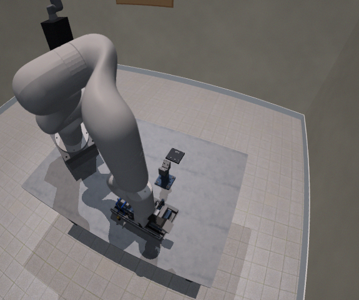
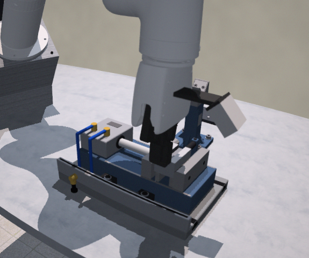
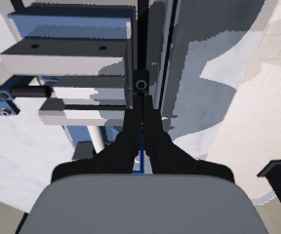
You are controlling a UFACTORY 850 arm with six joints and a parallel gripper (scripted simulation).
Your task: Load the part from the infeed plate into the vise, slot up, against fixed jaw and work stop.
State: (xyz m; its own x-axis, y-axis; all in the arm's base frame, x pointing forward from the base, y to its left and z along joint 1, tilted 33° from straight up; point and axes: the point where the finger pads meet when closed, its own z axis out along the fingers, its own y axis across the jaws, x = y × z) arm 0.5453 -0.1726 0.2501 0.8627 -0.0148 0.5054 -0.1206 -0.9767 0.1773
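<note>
Now: the part 10 mm ahead of my hand, 50 mm to the left of it and 30 mm below it. Also, from my hand: black work stop 10 mm ahead, 110 mm to the left, 40 mm below; then fixed jaw 40 mm ahead, 60 mm to the left, 50 mm below; then moving jaw 30 mm behind, 70 mm to the left, 50 mm below.
</note>
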